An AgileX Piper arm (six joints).
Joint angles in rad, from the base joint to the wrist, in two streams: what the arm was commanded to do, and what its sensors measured. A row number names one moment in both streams.
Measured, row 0: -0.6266, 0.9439, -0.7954, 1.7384, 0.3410, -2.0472
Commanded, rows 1 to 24: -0.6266, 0.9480, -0.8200, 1.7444, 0.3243, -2.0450; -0.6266, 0.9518, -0.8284, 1.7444, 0.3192, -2.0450; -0.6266, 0.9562, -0.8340, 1.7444, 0.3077, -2.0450; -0.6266, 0.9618, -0.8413, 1.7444, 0.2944, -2.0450; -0.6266, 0.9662, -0.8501, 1.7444, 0.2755, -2.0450; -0.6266, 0.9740, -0.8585, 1.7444, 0.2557, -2.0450; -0.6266, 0.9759, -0.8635, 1.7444, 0.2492, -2.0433; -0.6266, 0.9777, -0.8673, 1.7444, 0.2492, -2.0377; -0.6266, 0.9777, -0.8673, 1.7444, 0.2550, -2.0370; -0.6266, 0.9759, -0.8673, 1.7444, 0.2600, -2.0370; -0.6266, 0.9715, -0.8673, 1.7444, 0.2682, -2.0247; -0.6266, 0.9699, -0.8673, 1.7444, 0.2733, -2.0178; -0.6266, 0.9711, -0.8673, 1.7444, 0.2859, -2.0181; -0.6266, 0.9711, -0.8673, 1.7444, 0.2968, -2.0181; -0.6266, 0.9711, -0.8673, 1.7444, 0.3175, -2.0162; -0.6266, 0.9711, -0.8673, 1.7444, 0.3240, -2.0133; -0.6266, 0.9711, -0.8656, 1.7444, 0.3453, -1.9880; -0.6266, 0.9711, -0.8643, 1.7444, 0.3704, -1.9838; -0.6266, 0.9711, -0.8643, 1.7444, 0.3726, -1.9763; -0.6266, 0.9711, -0.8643, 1.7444, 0.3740, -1.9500; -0.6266, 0.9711, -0.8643, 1.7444, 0.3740, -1.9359; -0.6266, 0.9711, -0.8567, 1.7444, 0.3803, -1.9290; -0.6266, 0.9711, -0.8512, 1.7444, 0.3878, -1.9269; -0.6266, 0.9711, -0.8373, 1.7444, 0.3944, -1.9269
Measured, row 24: -0.6266, 0.9756, -0.8538, 1.7311, 0.3574, -1.9424
